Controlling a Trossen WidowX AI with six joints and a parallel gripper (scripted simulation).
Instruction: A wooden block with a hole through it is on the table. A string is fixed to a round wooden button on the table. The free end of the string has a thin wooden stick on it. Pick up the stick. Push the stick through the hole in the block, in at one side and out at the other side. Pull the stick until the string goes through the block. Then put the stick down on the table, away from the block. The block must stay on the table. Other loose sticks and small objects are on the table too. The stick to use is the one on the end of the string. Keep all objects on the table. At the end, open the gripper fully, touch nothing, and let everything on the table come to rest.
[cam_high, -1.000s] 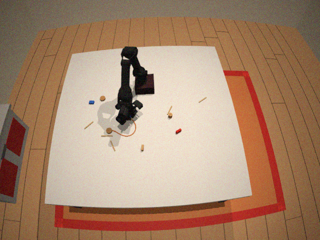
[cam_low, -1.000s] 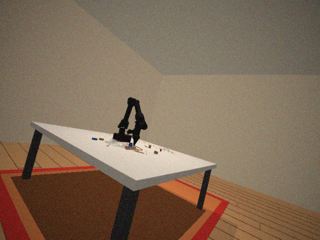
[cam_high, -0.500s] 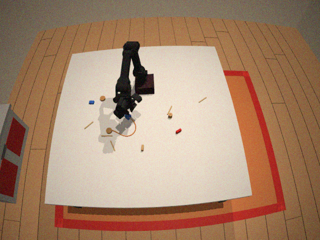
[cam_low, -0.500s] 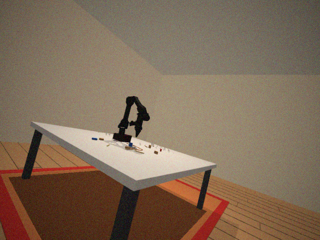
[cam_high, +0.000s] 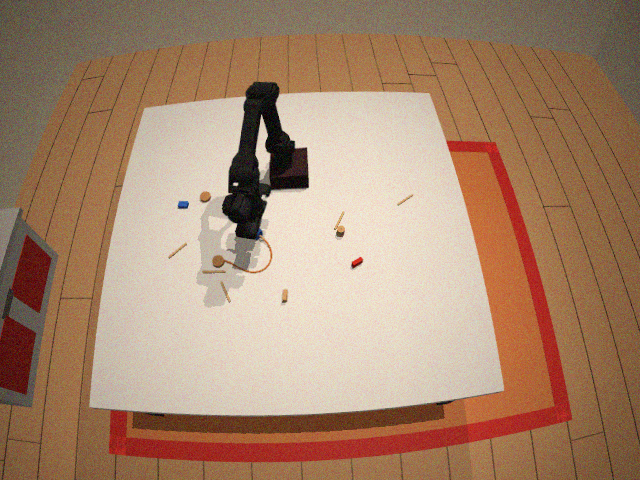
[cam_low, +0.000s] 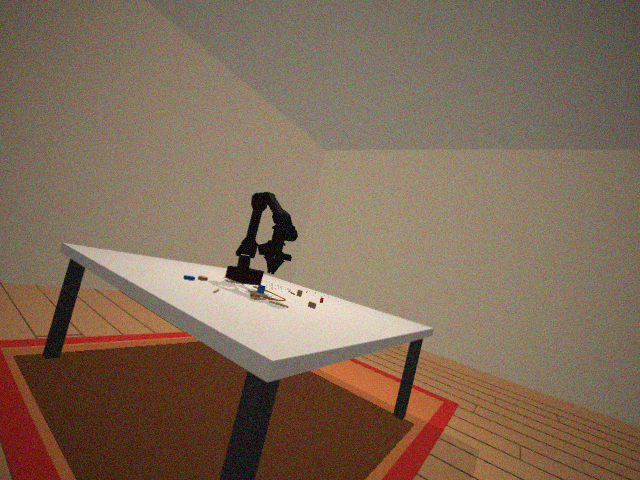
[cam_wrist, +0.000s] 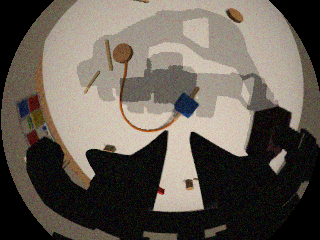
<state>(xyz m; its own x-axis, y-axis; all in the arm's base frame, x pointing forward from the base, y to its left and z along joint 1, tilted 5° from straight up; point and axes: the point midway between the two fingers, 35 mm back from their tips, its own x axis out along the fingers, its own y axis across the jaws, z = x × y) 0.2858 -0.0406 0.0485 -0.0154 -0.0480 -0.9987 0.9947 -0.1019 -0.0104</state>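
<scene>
My gripper tip is now 8 cm above the blue cube, 2 cm to the left of it and 2 cm past it. The rest, counted from my gripper tip: thin stick 8 cm below, 1 cm behind; red piece 32 cm to the left, 8 cm below, 6 cm ahead; wooden block 19 cm ahead, 11 cm to the left, 8 cm below.
</scene>
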